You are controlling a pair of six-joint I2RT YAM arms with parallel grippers.
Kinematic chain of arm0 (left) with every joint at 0, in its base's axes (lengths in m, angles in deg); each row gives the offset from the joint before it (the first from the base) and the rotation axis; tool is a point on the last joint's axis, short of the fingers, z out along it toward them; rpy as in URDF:
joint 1: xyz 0 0 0.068 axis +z
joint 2: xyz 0.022 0.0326 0.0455 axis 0.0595 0.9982 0
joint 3: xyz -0.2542 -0.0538 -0.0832 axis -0.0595 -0.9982 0
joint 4: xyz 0.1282 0.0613 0.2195 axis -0.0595 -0.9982 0
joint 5: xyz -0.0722 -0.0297 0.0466 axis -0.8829 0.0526 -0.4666
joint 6: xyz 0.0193 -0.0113 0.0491 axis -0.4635 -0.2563 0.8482
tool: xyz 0 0 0 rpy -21.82 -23.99 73.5
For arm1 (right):
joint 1: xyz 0 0 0.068 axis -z
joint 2: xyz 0.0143 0.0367 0.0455 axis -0.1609 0.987 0
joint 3: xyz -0.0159 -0.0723 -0.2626 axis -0.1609 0.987 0
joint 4: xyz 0.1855 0.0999 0.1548 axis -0.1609 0.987 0
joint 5: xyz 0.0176 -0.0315 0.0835 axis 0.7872 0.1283 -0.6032
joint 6: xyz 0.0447 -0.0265 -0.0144 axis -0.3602 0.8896 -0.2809
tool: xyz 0 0 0 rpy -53.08 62.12 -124.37
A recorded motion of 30 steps. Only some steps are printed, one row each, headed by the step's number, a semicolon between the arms.
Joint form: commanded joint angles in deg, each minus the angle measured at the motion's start. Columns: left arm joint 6, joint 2, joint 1, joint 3, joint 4, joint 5; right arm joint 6, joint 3, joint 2, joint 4, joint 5, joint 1.
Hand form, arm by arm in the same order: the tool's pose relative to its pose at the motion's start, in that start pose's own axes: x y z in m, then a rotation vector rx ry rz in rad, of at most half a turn. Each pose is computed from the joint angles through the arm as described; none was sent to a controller.
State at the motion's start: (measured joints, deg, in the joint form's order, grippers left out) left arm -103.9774 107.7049 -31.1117 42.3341 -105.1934 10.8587; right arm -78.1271 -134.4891 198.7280 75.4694 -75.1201 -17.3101
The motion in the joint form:
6: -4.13 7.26 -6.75 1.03 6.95 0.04; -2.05 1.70 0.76 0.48 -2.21 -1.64
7: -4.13 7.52 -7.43 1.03 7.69 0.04; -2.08 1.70 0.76 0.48 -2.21 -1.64
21: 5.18 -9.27 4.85 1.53 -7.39 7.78; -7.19 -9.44 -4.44 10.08 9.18 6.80
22: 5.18 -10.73 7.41 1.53 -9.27 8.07; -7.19 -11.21 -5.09 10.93 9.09 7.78
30: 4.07 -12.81 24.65 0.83 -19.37 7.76; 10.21 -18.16 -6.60 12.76 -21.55 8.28
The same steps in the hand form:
6: 0.0186 -0.0345 0.0431 0.0582 0.0411 0.0221; 0.0091 0.0098 0.0117 -0.0344 0.0577 0.0135
7: 0.0208 -0.0383 0.0447 0.0689 0.0399 0.0319; 0.0091 0.0098 0.0117 -0.0344 0.0577 0.0140
21: -0.0121 0.0206 -0.0640 -0.1242 -0.1551 0.0260; -0.0125 -0.0420 -0.0700 0.1600 -0.0912 0.2422
22: -0.0150 0.0325 -0.0745 -0.1551 -0.1675 -0.0096; -0.0149 -0.0472 -0.0824 0.1580 -0.1190 0.2584
30: -0.0239 0.1130 -0.1046 -0.3615 -0.1364 -0.2891; -0.0268 -0.0281 -0.1258 -0.3469 -0.2482 -0.0975

